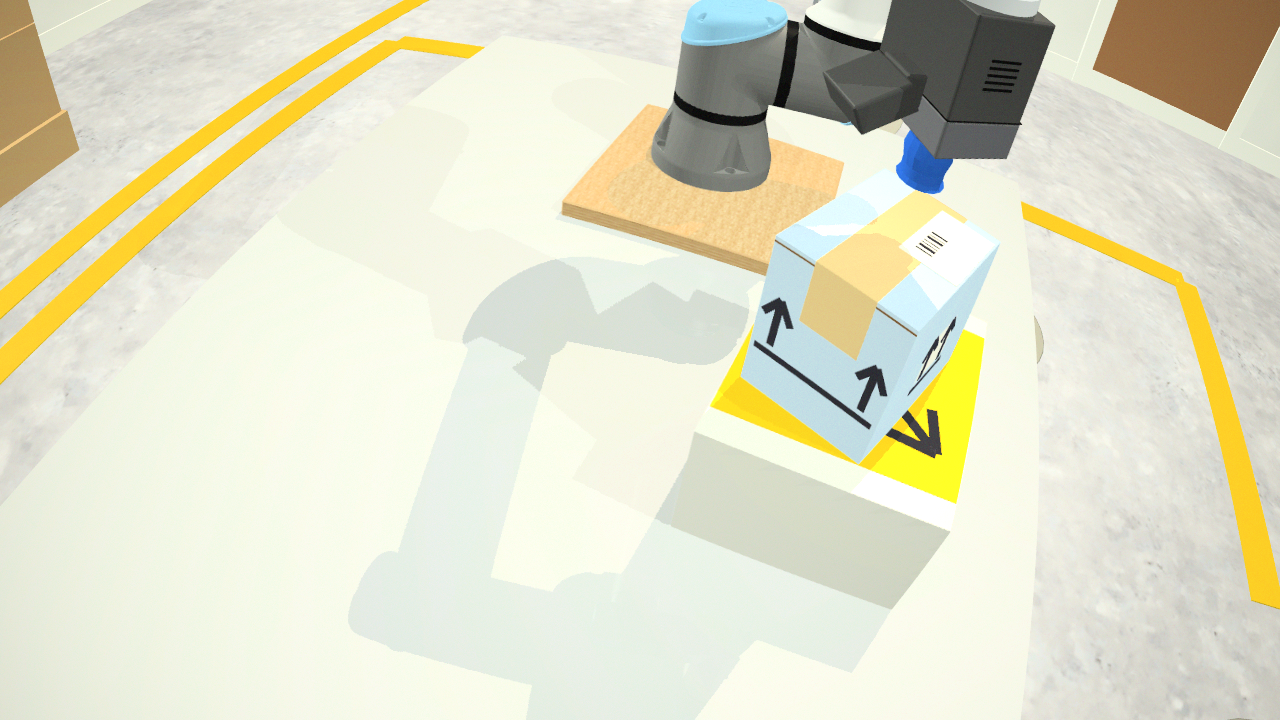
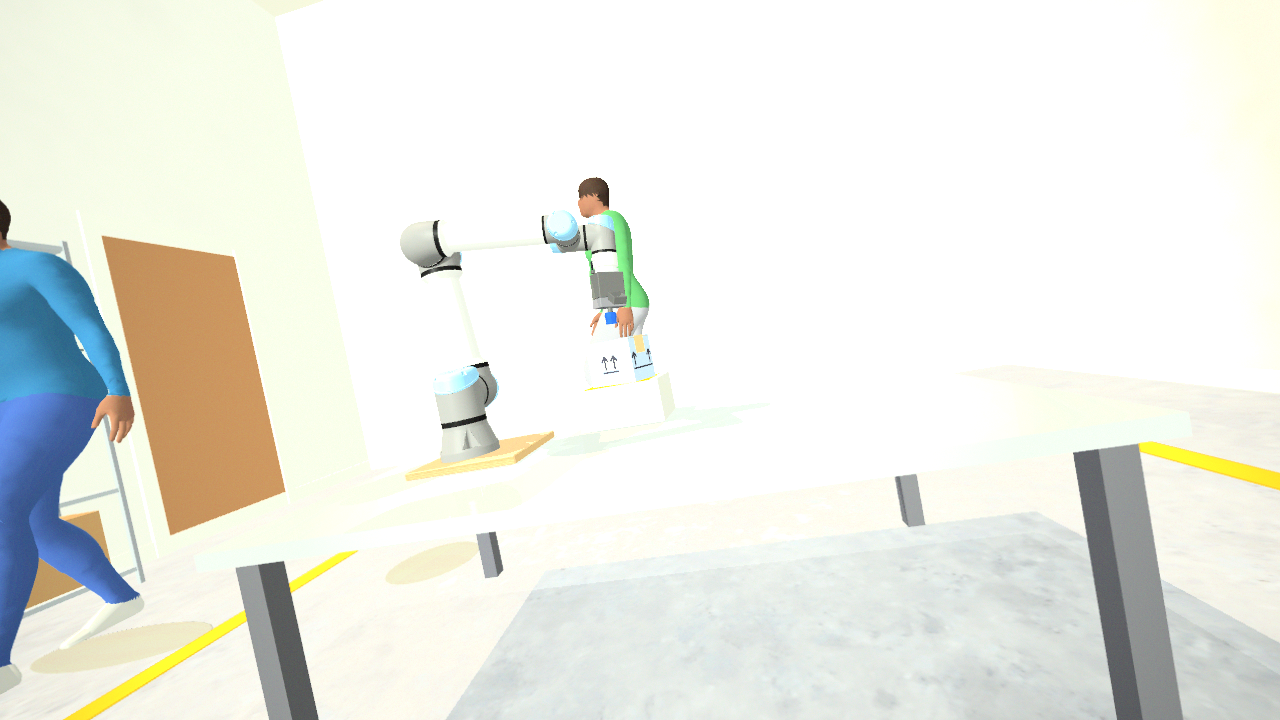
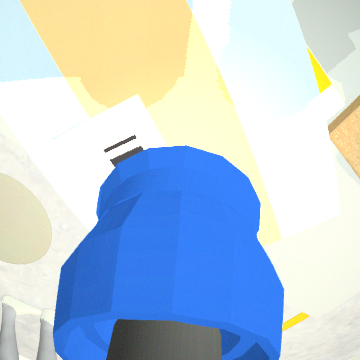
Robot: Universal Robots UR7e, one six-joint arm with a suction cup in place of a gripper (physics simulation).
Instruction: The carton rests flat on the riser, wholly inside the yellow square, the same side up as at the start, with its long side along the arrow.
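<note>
The light-blue carton (image 1: 872, 305) (image 2: 626, 362) (image 3: 250, 71), with tan tape, a white label and black up arrows, rests on the white riser (image 1: 805, 527), on the yellow square (image 1: 953, 420) (image 3: 319, 76). Its label and tape face up. The black arrow (image 1: 922, 435) shows at the carton's near corner, partly hidden beneath it. My blue suction cup (image 1: 923, 170) (image 2: 610, 316) (image 3: 178, 186) hangs a little above the carton's far top edge, apart from it and holding nothing.
The arm's base (image 1: 716, 135) stands on a wooden plate (image 1: 697, 210) (image 3: 346, 139) behind the riser on the white table (image 1: 267, 447). A person in green (image 2: 617, 246) stands behind the arm; a person in blue (image 2: 53, 376) walks at the left. Yellow lines (image 1: 1226, 429) mark the floor.
</note>
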